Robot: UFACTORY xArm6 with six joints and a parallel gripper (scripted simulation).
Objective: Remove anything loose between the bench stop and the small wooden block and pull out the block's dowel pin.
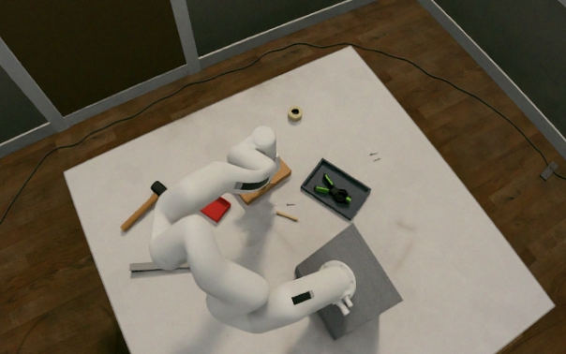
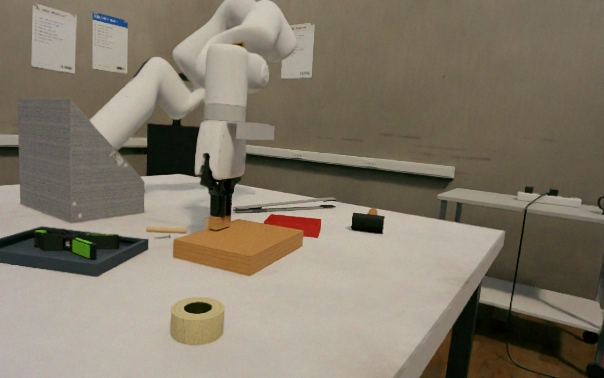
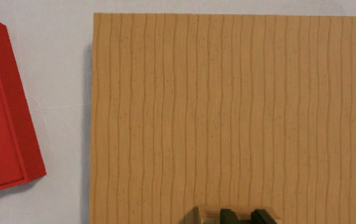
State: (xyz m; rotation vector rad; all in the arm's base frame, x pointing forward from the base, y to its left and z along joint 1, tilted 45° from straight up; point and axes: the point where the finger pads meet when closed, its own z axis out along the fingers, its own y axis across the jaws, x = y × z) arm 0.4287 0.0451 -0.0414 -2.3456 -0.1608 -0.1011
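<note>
The dowel pin lies 20 mm below my hand. From my hand the other things lie so: loose dowel: 140 mm behind, 70 mm below, 10 mm to the right; then small wooden block: 30 mm below; then red tray: 200 mm to the left, 70 mm below, 40 mm ahead.
</note>
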